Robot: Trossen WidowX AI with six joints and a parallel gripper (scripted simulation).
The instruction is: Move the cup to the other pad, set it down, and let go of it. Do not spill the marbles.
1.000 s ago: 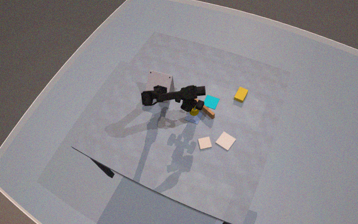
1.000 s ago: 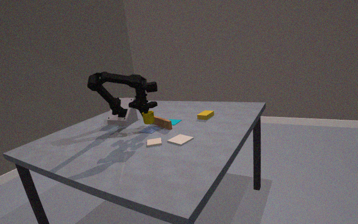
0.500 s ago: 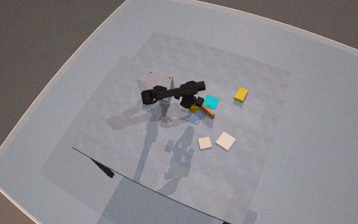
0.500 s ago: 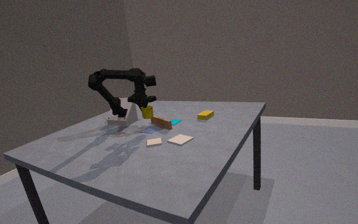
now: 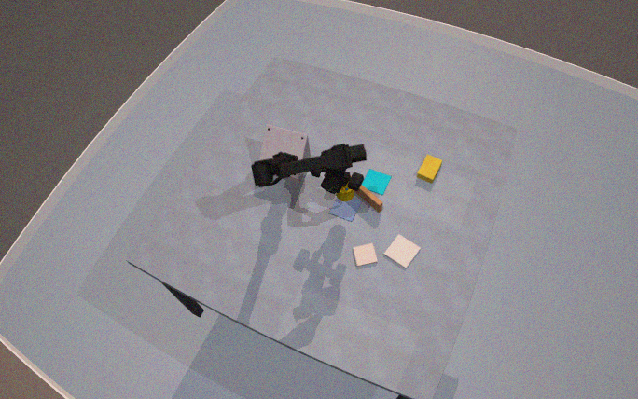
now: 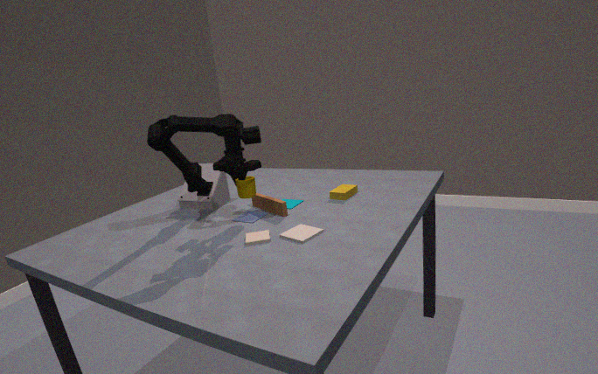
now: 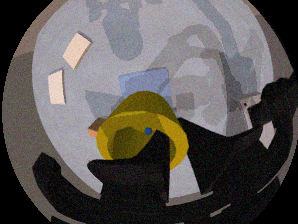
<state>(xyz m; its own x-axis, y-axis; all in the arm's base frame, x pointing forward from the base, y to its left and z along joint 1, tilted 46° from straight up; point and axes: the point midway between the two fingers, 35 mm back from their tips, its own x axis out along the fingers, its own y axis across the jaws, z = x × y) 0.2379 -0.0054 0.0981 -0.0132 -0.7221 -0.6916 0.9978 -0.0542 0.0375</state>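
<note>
My gripper tip is 110 mm short of the teal pad, 150 mm to the right of it and 120 mm above it. The rest, counted from my gripper tip: blue marble: 30 mm ahead, 20 mm to the left, 20 mm below; yellow cup: 20 mm ahead; pale blue pad: 30 mm ahead, 10 mm to the right, 120 mm below.
</note>
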